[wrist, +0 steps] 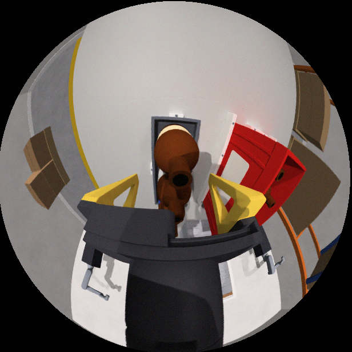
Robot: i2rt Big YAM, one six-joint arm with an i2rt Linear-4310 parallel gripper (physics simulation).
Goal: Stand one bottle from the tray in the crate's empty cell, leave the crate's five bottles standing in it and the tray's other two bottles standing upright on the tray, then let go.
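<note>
My gripper [173,177] is open, its two yellow fingers standing to the left and right of the brown bottles, with nothing held. The grey tray [154,165] holds three brown bottles in a row. The far bottle [176,149] is upright, and its dark mouth shows about midway between the fingertips. The middle bottle [169,192] and the near bottle [174,212] overlap behind it and are partly hidden. The red crate [255,144] stands to the right, partly behind the right finger. Two bottle necks [280,175] [270,200] show in it; its other bottles and its empty cell are hidden.
A white strip [228,131] runs along the crate's left side. Brown boxes [47,177] lie beyond the table's yellow edge line on the left. More boxes [311,110] and an orange frame [296,245] are on the right. My dark gripper body covers the near middle.
</note>
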